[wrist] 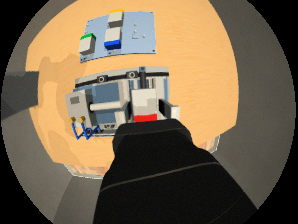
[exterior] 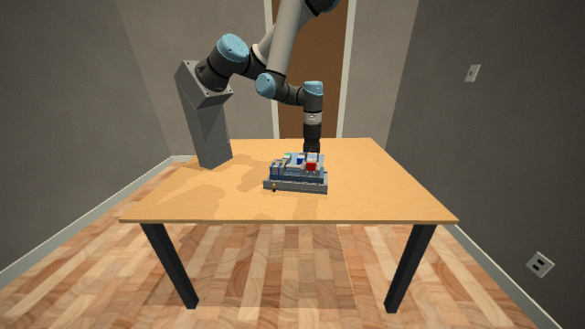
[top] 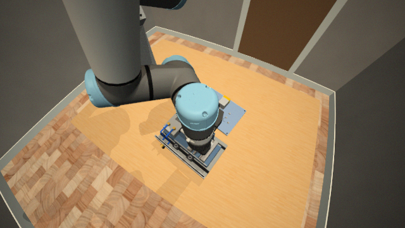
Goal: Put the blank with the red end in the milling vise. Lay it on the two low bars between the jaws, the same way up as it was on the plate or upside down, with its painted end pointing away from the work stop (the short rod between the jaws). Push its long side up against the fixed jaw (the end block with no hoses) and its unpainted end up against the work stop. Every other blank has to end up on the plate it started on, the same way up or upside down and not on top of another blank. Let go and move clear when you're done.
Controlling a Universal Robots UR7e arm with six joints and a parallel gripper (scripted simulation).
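Right now the red-ended blank is 30 mm below my hand. From my hand the other things lie so: fixed jaw 30 mm ahead, 20 mm to the right, 50 mm below; then milling vise 60 mm behind, 40 mm to the left, 90 mm below; then work stop 30 mm ahead, 40 mm to the left, 40 mm below.
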